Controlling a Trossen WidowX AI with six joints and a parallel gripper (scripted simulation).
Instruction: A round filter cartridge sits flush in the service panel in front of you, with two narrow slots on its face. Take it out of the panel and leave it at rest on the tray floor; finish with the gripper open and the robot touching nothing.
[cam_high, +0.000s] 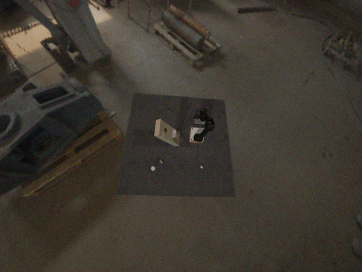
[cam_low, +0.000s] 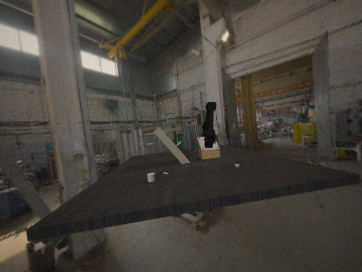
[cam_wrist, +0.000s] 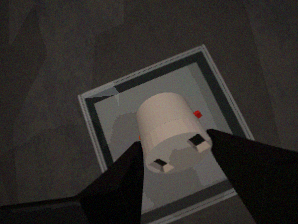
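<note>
Now: the grey round filter cartridge right at my gripper tip. Round my gripper tip: cream service panel 360 mm ahead, 320 mm to the left, 80 mm above.
</note>
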